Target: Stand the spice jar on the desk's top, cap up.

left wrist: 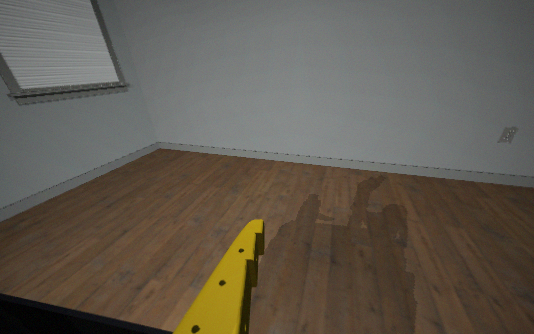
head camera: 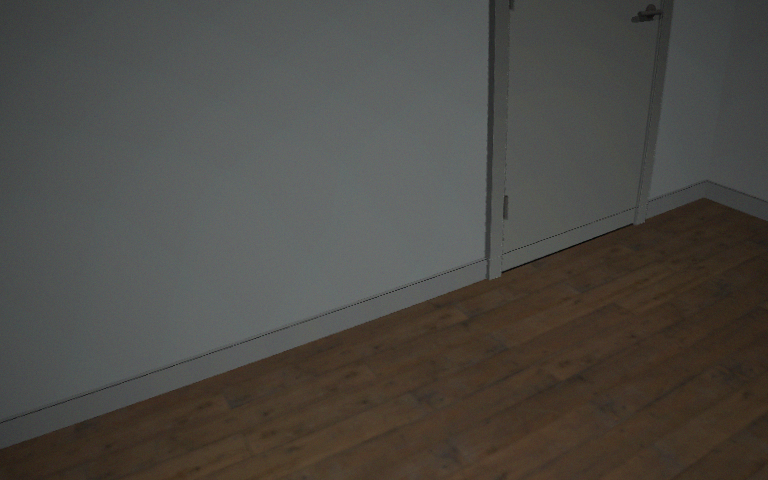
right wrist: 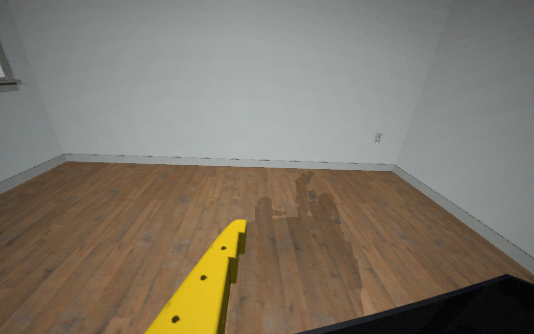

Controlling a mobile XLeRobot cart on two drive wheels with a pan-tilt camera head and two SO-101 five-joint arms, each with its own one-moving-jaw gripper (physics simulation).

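Frame: origin at the left arm's base, x ahead, y left, z up, level; centimetres.
Seen in the pictures: left end effector, tool point: (left wrist: 263, 232); right end effector, tool point: (right wrist: 246, 232).
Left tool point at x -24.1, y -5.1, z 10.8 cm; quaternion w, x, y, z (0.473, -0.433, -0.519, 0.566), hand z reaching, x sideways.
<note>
A point is followed by its place in that frame.
The spice jar and the desk do not show in the head, left wrist or right wrist view. My left gripper (left wrist: 260, 225) shows one yellow notched jaw in the left wrist view; its moving jaw is out of the picture, so it is fully open, with no object at the jaw. My right gripper (right wrist: 243, 225) likewise shows one yellow notched jaw in the right wrist view and is fully open and empty. Both jaws are above the wooden floor.
In the head view a closed door (head camera: 572, 124) {x 186.7, y 117.8, z -23.6 cm} stands in the pale wall (head camera: 254, 169) {x 67.0, y 136.5, z -14.9 cm}, with wooden floor (head camera: 453, 396) {x 93.7, y 83.5, z -77.5 cm} in front. A window (left wrist: 60, 45) {x -176.5, y -209.4, z 38.1 cm} and a wall outlet (left wrist: 507, 134) {x -191.3, y 138.2, z -37.1 cm} (right wrist: 378, 138) {x -191.3, y 139.9, z -37.5 cm} show beyond. The robot's shadow lies on the floor. A dark cart edge (right wrist: 450, 310) is at lower right.
</note>
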